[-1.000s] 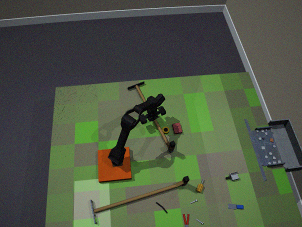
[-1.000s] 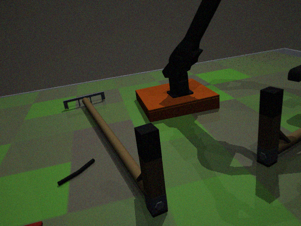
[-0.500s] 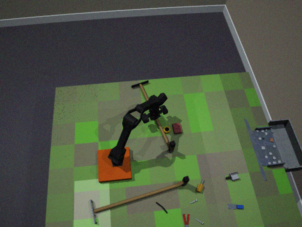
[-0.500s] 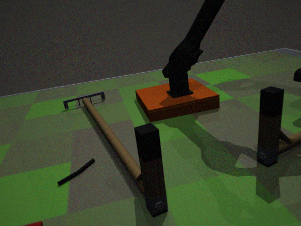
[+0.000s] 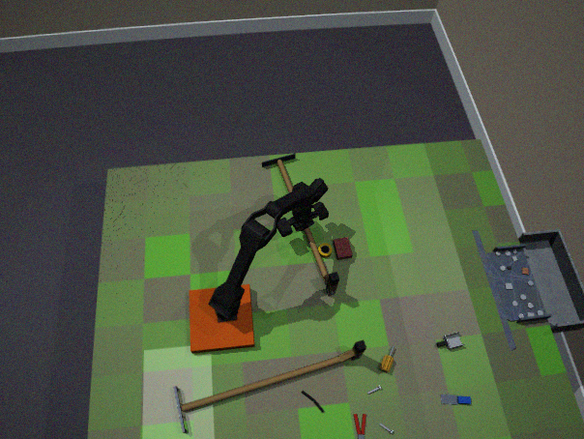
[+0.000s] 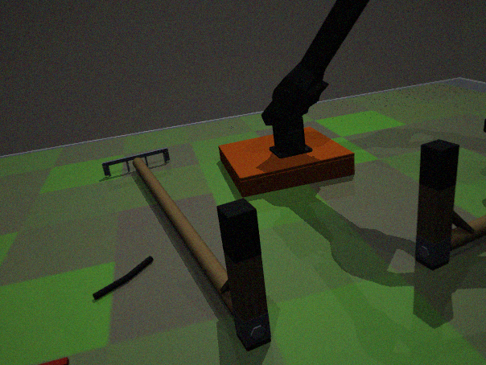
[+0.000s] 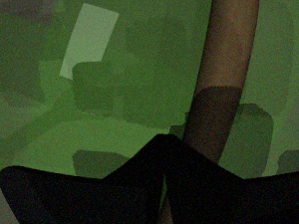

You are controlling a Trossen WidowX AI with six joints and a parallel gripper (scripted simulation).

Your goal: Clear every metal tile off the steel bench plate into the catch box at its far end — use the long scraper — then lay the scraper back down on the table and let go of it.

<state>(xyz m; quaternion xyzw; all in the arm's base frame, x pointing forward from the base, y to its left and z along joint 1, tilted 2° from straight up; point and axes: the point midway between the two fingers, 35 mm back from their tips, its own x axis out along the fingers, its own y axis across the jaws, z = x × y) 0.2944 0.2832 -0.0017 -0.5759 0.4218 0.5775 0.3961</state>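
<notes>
My gripper tip is now 5 cm below the long scraper, 3 cm to the right of it and 1 cm short of it. Round my gripper tip: yellow ring 9 cm to the right, 7 cm ahead; black strip 60 cm to the right, 5 cm behind, 1 cm below; red block 14 cm ahead, 9 cm to the right.
</notes>
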